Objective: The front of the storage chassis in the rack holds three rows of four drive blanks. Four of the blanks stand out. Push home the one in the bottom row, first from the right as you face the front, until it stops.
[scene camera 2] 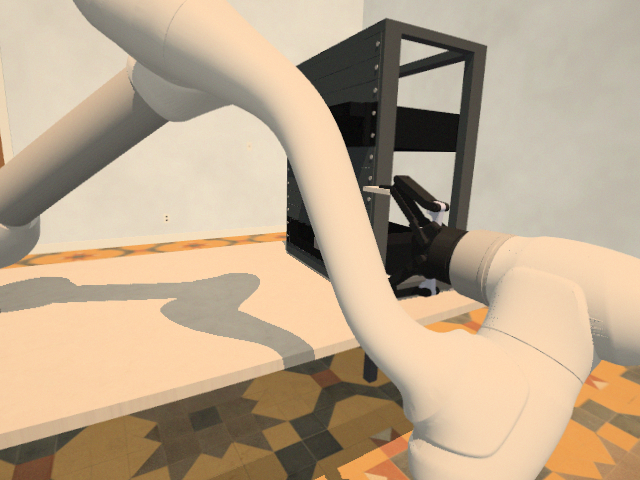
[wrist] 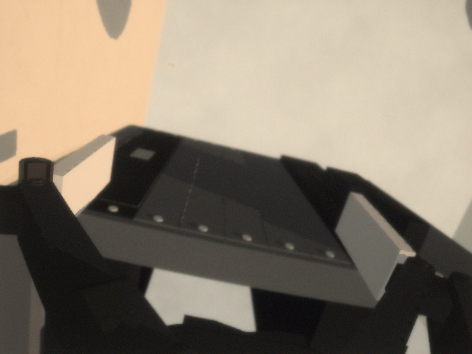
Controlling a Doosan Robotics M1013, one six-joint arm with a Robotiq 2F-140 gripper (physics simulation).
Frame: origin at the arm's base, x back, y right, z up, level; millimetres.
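Seen in the pictures: gripper, fingertip midpoint: (wrist: 231, 186).
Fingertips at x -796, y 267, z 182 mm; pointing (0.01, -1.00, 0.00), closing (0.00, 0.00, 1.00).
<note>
Pixels of each thing's middle, then the offset from my fingertips to it. "spot": a spot on its surface instead. Level surfaces: height alone.
- rack, body centre: (wrist: 247, 256) (scene camera 2: 364, 169) dz +94, dx -244, dy -337 mm
- small grey patch, surface spot: (wrist: 142, 153) spot: dz -117, dx -104, dy -346 mm
- pale table, its level: dz -205 mm
The rack (scene camera 2: 389, 113) (wrist: 225, 260) stands on the table, its front seen at a steep angle. It holds an upper black chassis (scene camera 2: 356, 121) (wrist: 320, 185) and a lower black chassis (wrist: 125, 182) with a small grey patch (wrist: 142, 153) on its front. Single drive blanks are too dark and oblique to make out, so I cannot tell which is bottom right or how far it stands out. My gripper (scene camera 2: 382, 232) (wrist: 231, 186) is open and empty beside the rack's near front post. In the wrist view its pads are wide apart, with the rack front showing between them.
The arm (scene camera 2: 330, 191) crosses in front of the rack and hides much of its front. The pale table (scene camera 2: 103, 361) (wrist: 65, 60) extends left of the rack, with the arm's shadow on it. Walls stand behind. Round screw heads line the rack's front edge.
</note>
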